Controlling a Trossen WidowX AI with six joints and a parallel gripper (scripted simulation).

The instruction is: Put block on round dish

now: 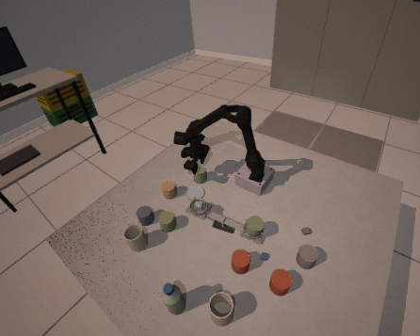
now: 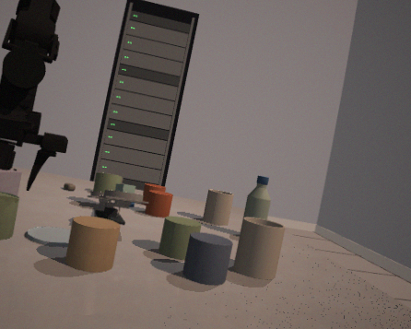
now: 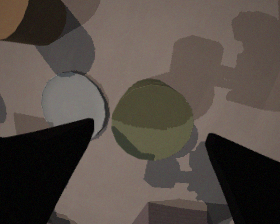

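My gripper tip is 22 cm short of the pale green block, 12 cm to the right of it and 1 cm below it. Also, from my gripper tip: small balance (22 cm ahead, 25 cm to the left, 4 cm below); then pale round dish (10 cm ahead, 2 cm to the left, 8 cm below); then tan cup (14 cm ahead, 8 cm to the right, 4 cm below).
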